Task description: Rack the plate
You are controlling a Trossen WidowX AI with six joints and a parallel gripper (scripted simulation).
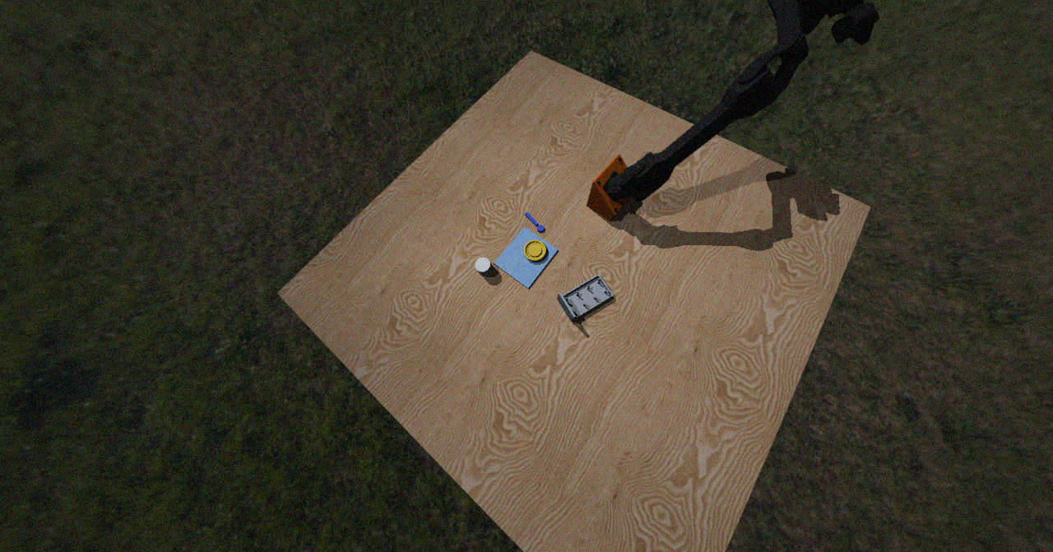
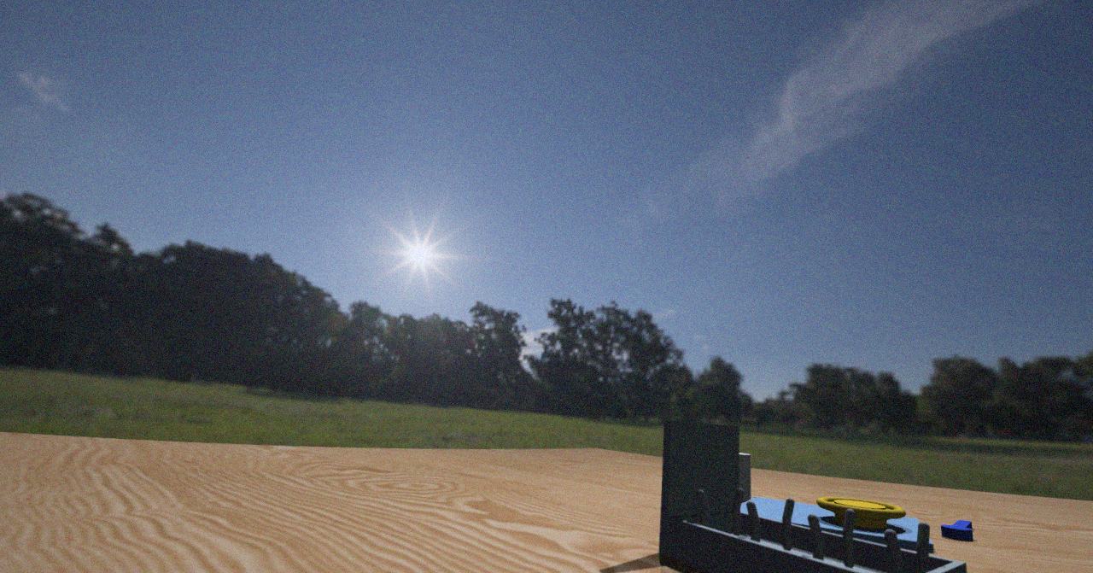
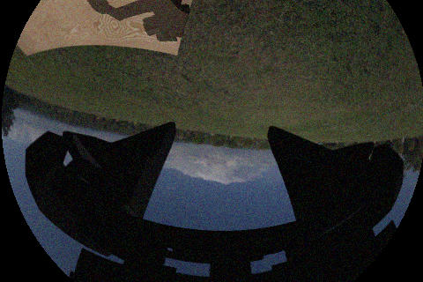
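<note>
Now: the yellow plate 770 mm ahead of my gripper tip, 400 mm to the right of it and 320 mm below it. From my gripper tip the other things lie so: grey dish rack: 810 mm ahead, 310 mm below, 210 mm to the right; light blue mat: 800 mm ahead, 420 mm to the right, 330 mm below; blue spoon: 690 mm ahead, 450 mm to the right, 330 mm below.
</note>
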